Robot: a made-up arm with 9 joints.
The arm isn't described. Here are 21 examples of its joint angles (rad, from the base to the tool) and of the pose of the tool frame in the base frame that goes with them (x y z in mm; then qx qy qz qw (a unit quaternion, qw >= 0)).
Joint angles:
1: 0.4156 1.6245 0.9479 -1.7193 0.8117 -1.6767 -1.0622 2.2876 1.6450
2: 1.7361 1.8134 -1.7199 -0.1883 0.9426 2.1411 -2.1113 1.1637 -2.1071
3: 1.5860 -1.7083 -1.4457 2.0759 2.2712 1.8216 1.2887 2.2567 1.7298
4: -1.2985 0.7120 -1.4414 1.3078 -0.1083 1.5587 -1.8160 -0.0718 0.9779
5: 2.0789 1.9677 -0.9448 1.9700 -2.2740 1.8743 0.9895 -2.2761 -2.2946
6: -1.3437 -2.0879 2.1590 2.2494 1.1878 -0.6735 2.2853 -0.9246 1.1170
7: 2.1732 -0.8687 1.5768 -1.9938 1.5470 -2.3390 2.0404 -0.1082 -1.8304
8: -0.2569 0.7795 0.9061 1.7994 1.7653 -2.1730 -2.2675 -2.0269 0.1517
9: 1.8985 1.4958 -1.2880 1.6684 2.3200 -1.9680 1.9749 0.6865 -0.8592
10: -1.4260 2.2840 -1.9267 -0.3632 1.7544 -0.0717 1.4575 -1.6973 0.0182
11: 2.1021 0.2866 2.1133 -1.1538 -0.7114 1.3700 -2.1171 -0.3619 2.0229
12: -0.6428 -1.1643 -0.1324 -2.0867 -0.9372 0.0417 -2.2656 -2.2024 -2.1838
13: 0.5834 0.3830 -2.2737 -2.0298 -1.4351 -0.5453 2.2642 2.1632 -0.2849
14: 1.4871 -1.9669 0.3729 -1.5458 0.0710 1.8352 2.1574 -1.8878 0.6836
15: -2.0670 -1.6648 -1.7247 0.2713 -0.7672 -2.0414 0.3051 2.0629 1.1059
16: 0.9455 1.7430 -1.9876 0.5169 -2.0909 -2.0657 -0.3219 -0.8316 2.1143
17: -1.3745 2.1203 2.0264 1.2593 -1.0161 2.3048 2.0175 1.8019 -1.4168
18: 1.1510 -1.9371 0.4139 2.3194 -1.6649 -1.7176 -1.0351 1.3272 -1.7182
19: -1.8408 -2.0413 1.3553 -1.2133 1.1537 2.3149 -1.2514 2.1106 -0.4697
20: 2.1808 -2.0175 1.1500 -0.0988 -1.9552 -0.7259 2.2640 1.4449 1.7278
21: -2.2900 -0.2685 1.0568 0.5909 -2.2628 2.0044 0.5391 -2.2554 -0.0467
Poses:
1: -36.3 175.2 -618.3 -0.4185 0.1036 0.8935 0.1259
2: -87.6 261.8 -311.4 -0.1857 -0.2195 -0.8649 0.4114
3: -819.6 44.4 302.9 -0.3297 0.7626 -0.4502 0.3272
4: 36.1 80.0 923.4 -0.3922 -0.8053 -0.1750 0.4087
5: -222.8 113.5 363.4 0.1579 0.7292 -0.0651 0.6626
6: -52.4 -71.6 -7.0 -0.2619 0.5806 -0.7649 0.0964
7: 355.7 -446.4 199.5 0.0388 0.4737 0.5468 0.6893
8: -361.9 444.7 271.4 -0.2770 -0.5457 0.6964 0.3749
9: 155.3 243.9 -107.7 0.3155 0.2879 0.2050 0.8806
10: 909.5 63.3 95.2 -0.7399 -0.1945 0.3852 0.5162
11: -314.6 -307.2 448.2 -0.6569 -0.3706 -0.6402 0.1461
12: 510.2 -43.4 -32.5 -0.0713 -0.6700 0.6839 0.2798
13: 482.0 -225.2 450.4 0.0373 -0.4300 -0.5318 0.7286
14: 445.8 -267.3 443.7 -0.0537 -0.5973 -0.0406 0.7992
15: 346.3 -779.1 157.7 -0.6535 0.2197 0.3941 0.6077
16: -231.8 715.8 -734.7 0.1428 0.1774 -0.4168 0.8800
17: 224.6 245.1 27.4 -0.2830 -0.7973 0.5303 0.0546
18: 22.3 -441.4 128.9 -0.4505 -0.2685 0.7324 0.4342
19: 190.5 -410.6 -98.0 -0.2475 0.5134 0.7608 0.3104
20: 173.1 84.1 -335.3 -0.1962 -0.2783 0.9393 0.0418
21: -538.6 -531.4 -100.7 -0.2422 0.8896 0.2943 0.2516
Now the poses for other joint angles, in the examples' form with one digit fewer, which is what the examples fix.
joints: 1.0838 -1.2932 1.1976 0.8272 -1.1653 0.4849 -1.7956 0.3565 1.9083
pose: -72 -487 -598 -0.120 0.193 0.152 0.962
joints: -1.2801 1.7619 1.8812 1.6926 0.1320 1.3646 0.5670 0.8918 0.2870
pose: 463 376 -273 -0.567 -0.139 0.630 0.513
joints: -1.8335 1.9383 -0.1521 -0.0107 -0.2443 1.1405 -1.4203 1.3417 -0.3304
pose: 296 215 105 -0.112 0.356 0.587 0.719
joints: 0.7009 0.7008 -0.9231 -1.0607 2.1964 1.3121 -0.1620 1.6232 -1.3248
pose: -46 -15 -50 0.162 0.592 0.770 0.174
